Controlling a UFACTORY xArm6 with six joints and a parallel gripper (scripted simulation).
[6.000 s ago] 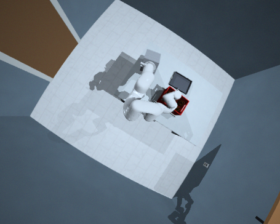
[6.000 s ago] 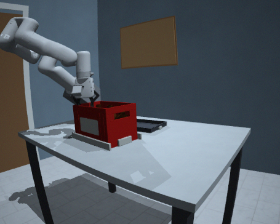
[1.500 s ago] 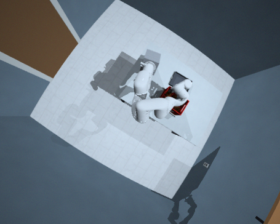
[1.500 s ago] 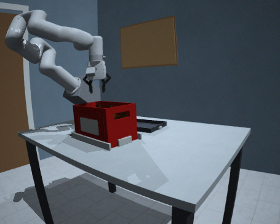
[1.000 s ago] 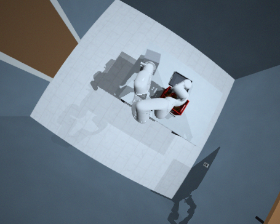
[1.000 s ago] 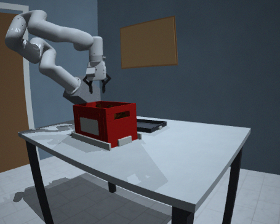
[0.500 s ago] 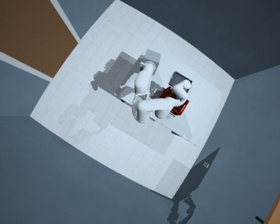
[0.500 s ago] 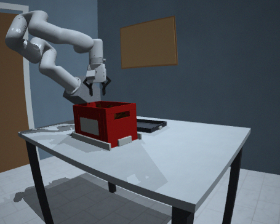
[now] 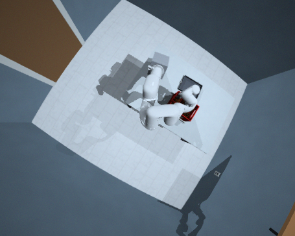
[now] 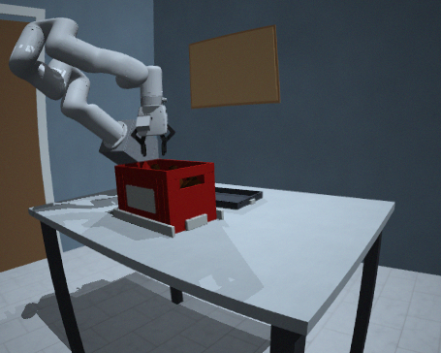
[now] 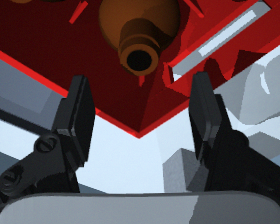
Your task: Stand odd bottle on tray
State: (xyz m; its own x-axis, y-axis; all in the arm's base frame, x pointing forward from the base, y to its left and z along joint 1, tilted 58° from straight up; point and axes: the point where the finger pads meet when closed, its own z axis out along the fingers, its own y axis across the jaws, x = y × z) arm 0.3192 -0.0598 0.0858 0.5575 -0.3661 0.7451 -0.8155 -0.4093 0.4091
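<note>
The glass bottle lies 120 mm below my hand. From my hand the other things lie so: red crate 80 mm ahead, 60 mm to the right, 130 mm below; then dark tray 120 mm ahead, 230 mm to the left, 200 mm below.
</note>
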